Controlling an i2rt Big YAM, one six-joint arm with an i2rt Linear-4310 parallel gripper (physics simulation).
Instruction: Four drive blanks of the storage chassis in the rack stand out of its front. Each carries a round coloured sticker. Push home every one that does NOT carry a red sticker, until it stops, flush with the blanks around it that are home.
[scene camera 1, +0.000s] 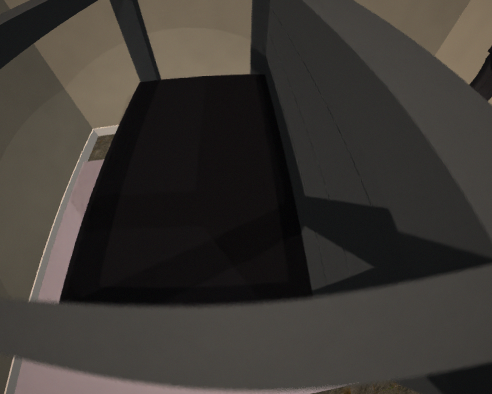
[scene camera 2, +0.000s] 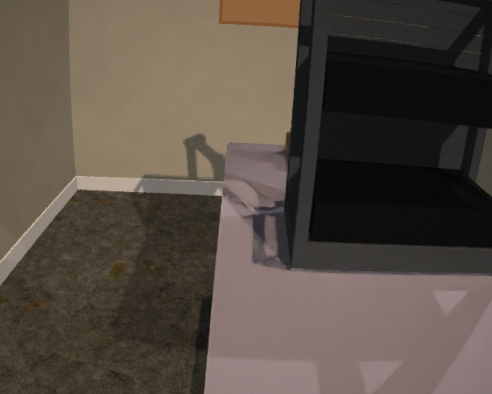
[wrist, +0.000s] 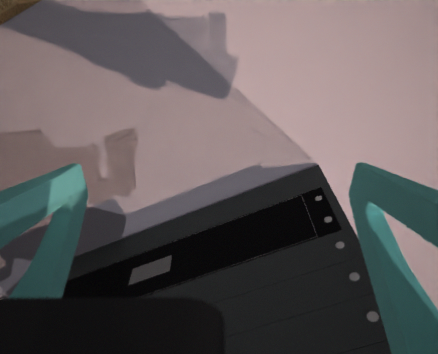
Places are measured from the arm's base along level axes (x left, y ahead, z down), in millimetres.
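Where they show: gripper, fingertip midpoint: (wrist: 218, 178).
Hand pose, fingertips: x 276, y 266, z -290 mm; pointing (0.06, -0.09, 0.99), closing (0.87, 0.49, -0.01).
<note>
Things, the pixels of their top centre, and the offset from my fingertips. "spot": a spot on its surface instead. Level surfaces: height alone.
- black front panel, middle of its top: (wrist: 147, 299) dx -212, dy +205, dz +204 mm
- grey label, surface spot: (wrist: 150, 270) spot: dx -211, dy +199, dz +247 mm
- pale pink table top, its level: dz +357 mm
The dark grey rack (scene camera 1: 200, 335) (scene camera 2: 306, 210) (wrist: 295, 181) shows from behind or the side in the scene views and from above at its front in the wrist view. Black box-shaped units (scene camera 1: 200, 170) (scene camera 2: 400, 90) sit inside it. In the wrist view a black front panel (wrist: 250, 225) with a grey label (wrist: 150, 270) lies near the rack's lower end, beside plain dark panels. The drive blanks and their coloured stickers do not show in any view. My gripper (wrist: 218, 178) is open and empty, its teal fingers spread wide over the rack's front edge; it does not show in the scene views.
The rack stands on a pale pink table top (scene camera 1: 65, 240) (scene camera 2: 260, 320) (wrist: 375, 60), which carries shadows of the arm. A dark piece (scene camera 1: 482, 80) shows at the right edge of scene camera 1. An orange panel (scene camera 2: 260, 11) hangs on the wall. A dark floor (scene camera 2: 125, 280) lies left of the table.
</note>
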